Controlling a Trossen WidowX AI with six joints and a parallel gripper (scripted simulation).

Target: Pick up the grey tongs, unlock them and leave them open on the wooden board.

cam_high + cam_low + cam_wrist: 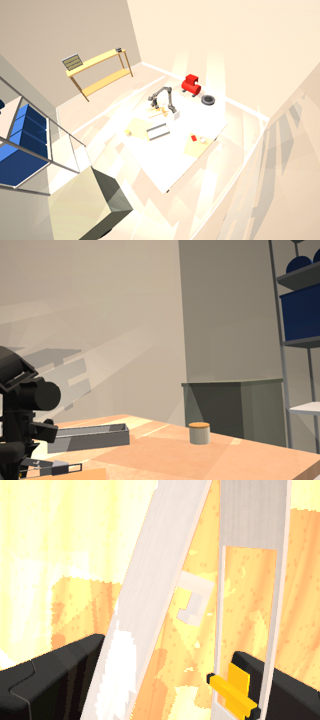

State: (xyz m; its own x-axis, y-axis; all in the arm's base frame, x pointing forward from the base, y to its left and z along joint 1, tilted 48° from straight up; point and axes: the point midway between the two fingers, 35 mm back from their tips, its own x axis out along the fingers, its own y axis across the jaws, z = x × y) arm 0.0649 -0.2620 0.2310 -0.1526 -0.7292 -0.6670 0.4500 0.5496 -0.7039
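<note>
Right now the wooden board is 4 cm below my gripper tip. From my gripper tip the other things lie so: wooden lid (61 cm ahead, 2 cm to the left, 1 cm below); then grey roasting tin (34 cm to the left, 31 cm ahead, 2 cm below).
</note>
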